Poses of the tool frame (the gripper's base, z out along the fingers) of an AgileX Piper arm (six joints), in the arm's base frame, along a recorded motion.
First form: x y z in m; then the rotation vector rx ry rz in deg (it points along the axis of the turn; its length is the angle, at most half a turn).
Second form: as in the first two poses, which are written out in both.
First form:
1: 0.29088 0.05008 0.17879 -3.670 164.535 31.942
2: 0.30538 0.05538 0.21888 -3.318 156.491 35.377
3: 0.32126 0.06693 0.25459 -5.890 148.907 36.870
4: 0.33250 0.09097 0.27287 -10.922 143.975 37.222
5: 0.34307 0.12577 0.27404 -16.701 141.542 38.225
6: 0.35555 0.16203 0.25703 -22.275 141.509 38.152
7: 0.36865 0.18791 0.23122 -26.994 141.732 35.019
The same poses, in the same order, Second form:
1: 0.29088 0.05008 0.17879 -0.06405 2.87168 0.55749
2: 0.30538 0.05538 0.21888 -0.05791 2.73128 0.61745
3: 0.32126 0.06693 0.25459 -0.10280 2.59892 0.64350
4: 0.33250 0.09097 0.27287 -0.19062 2.51284 0.64965
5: 0.34307 0.12577 0.27404 -0.29149 2.47037 0.66715
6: 0.35555 0.16203 0.25703 -0.38877 2.46980 0.66588
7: 0.36865 0.18791 0.23122 -0.47113 2.47369 0.61120
